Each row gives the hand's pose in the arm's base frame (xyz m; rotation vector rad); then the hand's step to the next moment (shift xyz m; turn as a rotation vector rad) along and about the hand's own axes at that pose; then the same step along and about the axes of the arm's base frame.
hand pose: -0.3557 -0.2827 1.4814 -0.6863 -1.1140 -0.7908
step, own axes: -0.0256 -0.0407 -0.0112 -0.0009 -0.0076 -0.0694
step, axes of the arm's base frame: -0.0341 -0.0263 -0.0241 0.0286 -0.0602 -0.0209
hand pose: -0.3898 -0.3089 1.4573 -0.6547 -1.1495 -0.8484
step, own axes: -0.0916 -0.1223 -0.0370 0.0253 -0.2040 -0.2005
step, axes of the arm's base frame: -0.1004 -0.0739 -0.0958 -0.0664 -0.2778 -0.0298
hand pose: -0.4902 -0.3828 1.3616 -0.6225 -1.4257 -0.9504
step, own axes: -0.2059 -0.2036 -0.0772 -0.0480 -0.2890 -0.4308
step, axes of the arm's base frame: -0.1080 -0.1344 -0.2451 -0.0069 -0.5025 -0.1375
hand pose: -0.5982 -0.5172 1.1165 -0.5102 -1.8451 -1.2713
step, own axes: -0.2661 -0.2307 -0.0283 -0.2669 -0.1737 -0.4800
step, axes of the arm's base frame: 0.0025 -0.0888 -0.3420 0.2220 -0.4744 -0.2398
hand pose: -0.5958 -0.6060 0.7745 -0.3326 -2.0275 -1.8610
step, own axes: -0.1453 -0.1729 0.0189 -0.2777 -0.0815 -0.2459
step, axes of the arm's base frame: 0.0582 0.0118 -0.2187 0.2443 -0.2320 -0.1752
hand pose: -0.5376 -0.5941 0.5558 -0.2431 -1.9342 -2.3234
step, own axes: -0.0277 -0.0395 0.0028 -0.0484 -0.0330 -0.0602
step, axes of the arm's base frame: 0.0200 0.0095 -0.0430 0.0382 -0.0540 -0.0517
